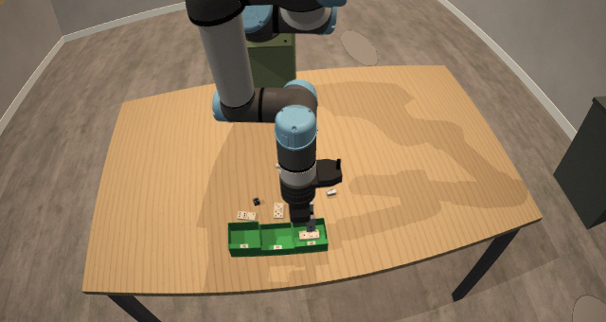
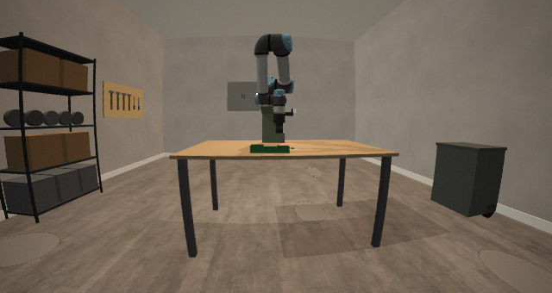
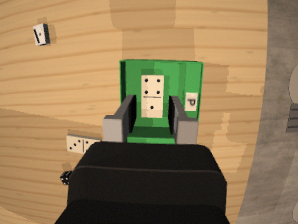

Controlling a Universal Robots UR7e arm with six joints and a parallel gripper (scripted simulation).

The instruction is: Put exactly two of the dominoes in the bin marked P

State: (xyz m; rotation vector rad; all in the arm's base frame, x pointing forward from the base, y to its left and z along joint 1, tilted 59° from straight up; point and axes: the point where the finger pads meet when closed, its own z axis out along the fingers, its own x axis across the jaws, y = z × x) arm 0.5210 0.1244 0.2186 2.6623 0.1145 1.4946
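Now: the domino 70 mm below my hand. From my hand the other things lie so: grey piece: 140 mm behind, 70 mm to the left, 70 mm below; bin marked P: 80 mm to the right, 60 mm below, 10 mm ahead.
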